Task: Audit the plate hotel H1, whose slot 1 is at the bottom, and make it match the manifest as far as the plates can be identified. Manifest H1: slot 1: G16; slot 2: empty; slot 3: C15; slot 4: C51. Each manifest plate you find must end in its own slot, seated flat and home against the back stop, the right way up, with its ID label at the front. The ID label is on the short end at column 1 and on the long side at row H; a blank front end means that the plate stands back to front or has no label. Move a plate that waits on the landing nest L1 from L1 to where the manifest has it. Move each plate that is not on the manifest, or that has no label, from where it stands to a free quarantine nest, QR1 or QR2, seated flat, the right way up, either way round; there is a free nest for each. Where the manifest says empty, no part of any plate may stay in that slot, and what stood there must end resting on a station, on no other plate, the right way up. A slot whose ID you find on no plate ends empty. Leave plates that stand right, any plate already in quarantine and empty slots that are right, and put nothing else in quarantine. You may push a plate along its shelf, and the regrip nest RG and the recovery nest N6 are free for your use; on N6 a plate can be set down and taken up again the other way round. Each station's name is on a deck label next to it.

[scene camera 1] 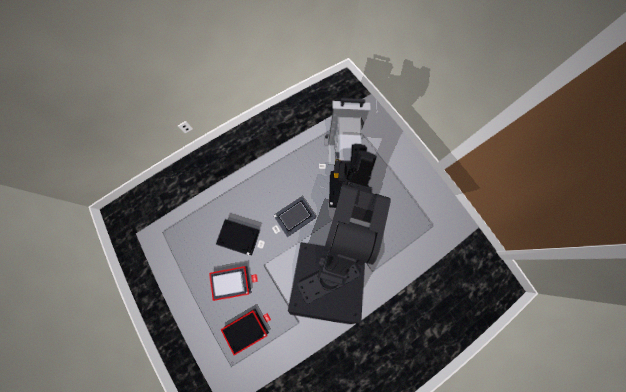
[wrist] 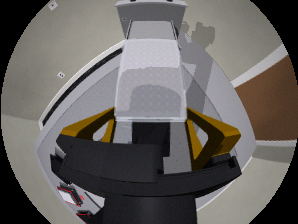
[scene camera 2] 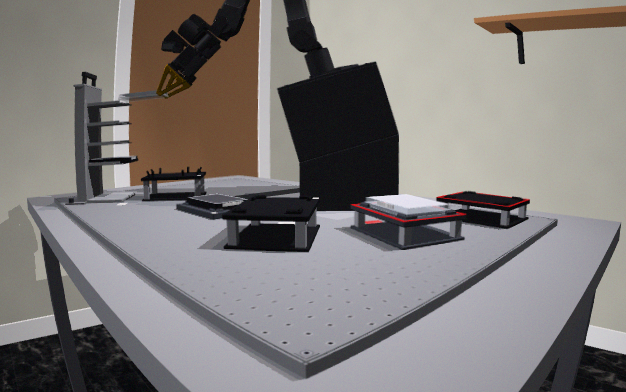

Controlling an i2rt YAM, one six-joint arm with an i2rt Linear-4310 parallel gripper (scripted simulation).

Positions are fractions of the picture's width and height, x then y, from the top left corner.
Scene:
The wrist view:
my gripper: 0.51, 0.50
hotel shelf: 0.47, 0.13

